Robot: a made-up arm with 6 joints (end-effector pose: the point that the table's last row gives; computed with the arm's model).
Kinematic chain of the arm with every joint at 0, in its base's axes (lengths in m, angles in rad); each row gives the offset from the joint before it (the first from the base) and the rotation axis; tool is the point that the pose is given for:
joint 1: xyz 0 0 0.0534 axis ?
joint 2: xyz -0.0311 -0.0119 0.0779 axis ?
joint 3: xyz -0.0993 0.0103 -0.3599 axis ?
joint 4: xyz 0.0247 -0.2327 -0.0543 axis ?
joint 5: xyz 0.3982 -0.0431 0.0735 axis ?
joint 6: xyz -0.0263 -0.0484 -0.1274 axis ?
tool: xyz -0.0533 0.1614 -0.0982
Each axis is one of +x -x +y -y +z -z.
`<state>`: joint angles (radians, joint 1 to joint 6).
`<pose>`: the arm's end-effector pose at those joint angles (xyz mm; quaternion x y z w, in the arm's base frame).
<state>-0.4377 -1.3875 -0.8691 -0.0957 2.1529 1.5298</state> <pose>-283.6 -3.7 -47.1 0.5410 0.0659 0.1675 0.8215</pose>
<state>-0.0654 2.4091 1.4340 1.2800 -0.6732 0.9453</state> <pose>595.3 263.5 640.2 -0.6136 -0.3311 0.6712 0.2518</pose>
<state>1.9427 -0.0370 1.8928 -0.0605 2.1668 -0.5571</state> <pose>265.5 563.5 52.3 -0.1381 -0.0278 -0.2350 0.9617</pose>
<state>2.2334 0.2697 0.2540 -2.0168 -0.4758 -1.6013</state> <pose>-218.2 270.7 -356.9 -0.3275 -0.1958 0.7718 0.5087</pose>
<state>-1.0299 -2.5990 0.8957 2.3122 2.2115 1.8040</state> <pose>-181.7 650.3 192.8 0.0910 0.0304 0.9934 0.0622</pose>
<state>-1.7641 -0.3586 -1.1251 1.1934 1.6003 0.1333</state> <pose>13.2 -335.1 385.8 -0.5528 -0.2445 -0.5261 0.5982</pose>
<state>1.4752 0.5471 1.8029 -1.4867 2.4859 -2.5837</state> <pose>57.2 384.6 -431.3 -0.6148 0.1545 -0.7264 0.2654</pose>
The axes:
joint 1: +x
joint 2: -y
joint 3: +x
joint 4: +y
joint 5: +x
joint 6: +z

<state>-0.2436 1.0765 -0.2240 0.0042 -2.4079 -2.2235</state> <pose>217.0 -165.2 574.4 0.2094 0.8469 0.3130 0.3754</pose>
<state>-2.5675 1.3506 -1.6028 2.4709 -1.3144 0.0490</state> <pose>-221.7 -5.6 362.8 -0.6383 -0.0821 -0.7648 0.0288</pose>
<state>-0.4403 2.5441 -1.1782 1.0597 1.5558 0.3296</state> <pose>31.1 23.5 611.0 0.3019 -0.8197 0.2510 0.4170</pose>
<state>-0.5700 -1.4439 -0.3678 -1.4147 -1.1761 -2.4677</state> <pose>226.8 -161.6 420.7 -0.2165 -0.7399 -0.5189 0.3694</pose>
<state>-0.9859 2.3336 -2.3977 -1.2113 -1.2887 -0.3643</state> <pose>35.6 584.5 -176.7 0.2106 0.3207 0.3996 0.8325</pose>
